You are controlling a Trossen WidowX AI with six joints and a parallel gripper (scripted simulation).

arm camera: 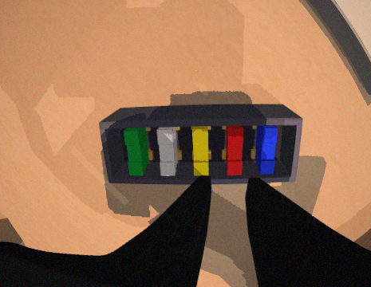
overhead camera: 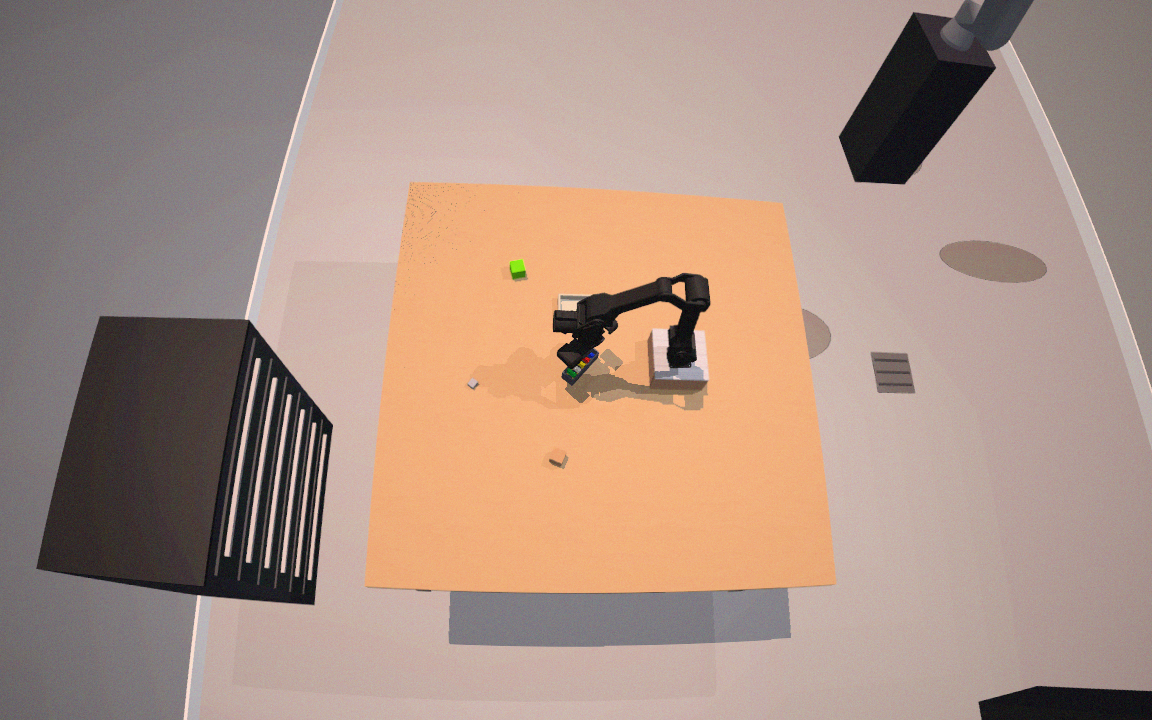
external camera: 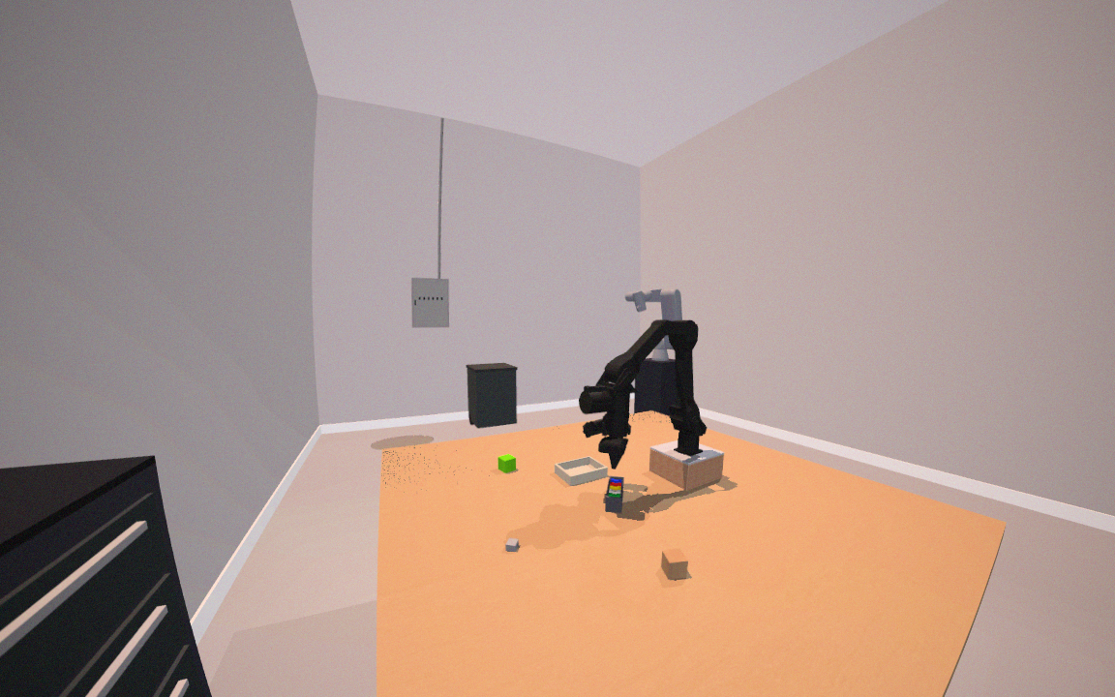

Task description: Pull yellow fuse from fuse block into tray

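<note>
Now: gripper tip 10 mm to the right of the yellow fuse and 60 mm above it. Round my gripper tip: white fuse 20 mm ahead, 30 mm to the left, 60 mm below; then blue fuse 20 mm behind, 20 mm to the right, 60 mm below; then red fuse 10 mm behind, 60 mm below.
</note>
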